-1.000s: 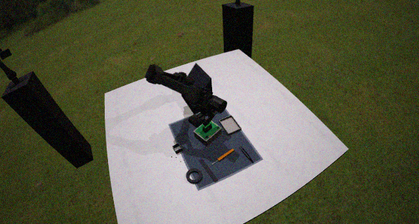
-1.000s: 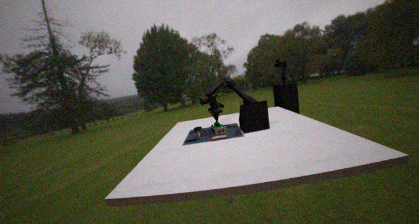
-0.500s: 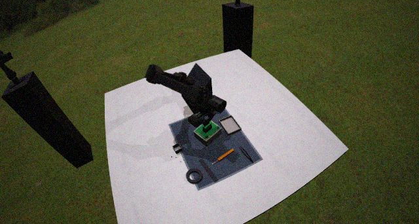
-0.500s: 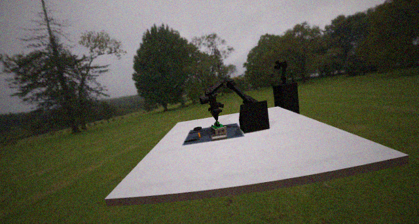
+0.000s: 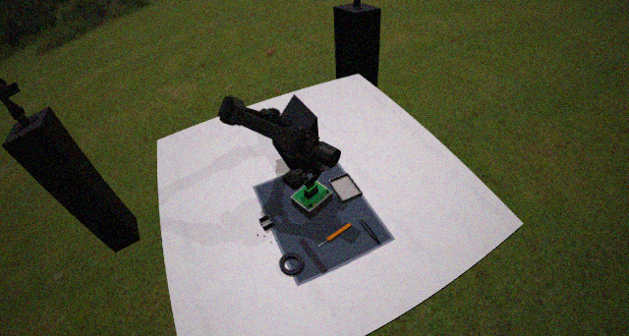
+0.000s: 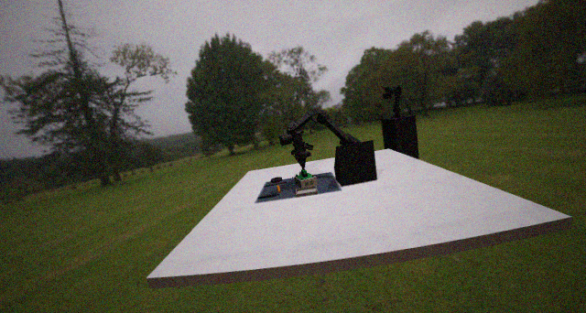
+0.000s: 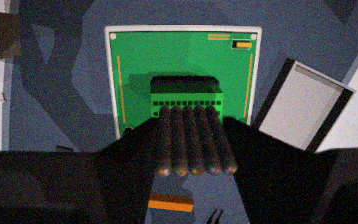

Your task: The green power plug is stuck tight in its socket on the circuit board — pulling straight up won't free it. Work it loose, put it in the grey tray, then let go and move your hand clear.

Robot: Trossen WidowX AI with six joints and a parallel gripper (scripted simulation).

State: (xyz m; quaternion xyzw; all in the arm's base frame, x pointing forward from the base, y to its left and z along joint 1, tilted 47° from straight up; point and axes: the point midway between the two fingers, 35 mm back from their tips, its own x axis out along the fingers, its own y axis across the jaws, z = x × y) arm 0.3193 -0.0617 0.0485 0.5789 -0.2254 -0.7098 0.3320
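My gripper tip is 20 mm above the green power plug. The rest, counted from my gripper tip: grey tray (140 mm to the left, 110 mm below, 20 mm ahead); then dark bar (190 mm ahead, 120 mm to the right, 110 mm below); then dark blue mat (110 mm below, 50 mm ahead, 10 mm to the right).
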